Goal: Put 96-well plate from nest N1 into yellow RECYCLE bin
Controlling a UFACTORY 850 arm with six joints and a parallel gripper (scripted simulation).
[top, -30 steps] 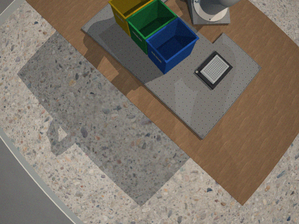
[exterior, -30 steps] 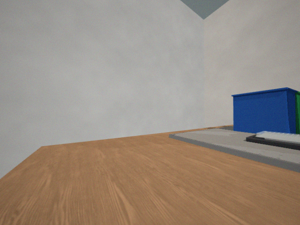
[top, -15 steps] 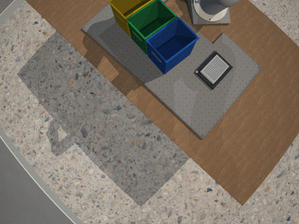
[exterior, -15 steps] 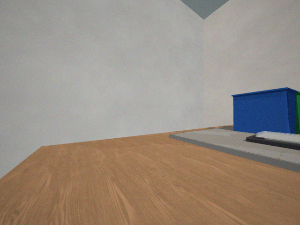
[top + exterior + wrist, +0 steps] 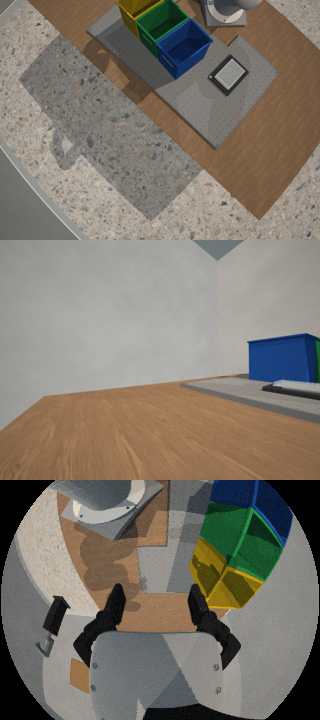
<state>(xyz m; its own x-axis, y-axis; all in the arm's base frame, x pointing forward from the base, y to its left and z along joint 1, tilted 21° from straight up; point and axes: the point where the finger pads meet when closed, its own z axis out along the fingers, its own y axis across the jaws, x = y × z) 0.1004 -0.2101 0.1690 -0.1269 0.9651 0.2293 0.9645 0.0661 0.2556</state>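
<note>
The white 96-well plate lies 8 cm ahead of my hand, 43 cm to the left of it and 23 cm below it. From my hand the other things lie so: green bin (21 cm ahead, 10 cm to the left, 15 cm below); then blue bin (21 cm ahead, 23 cm to the left, 15 cm below); then yellow bin (22 cm ahead, 3 cm to the right, 15 cm below).
</note>
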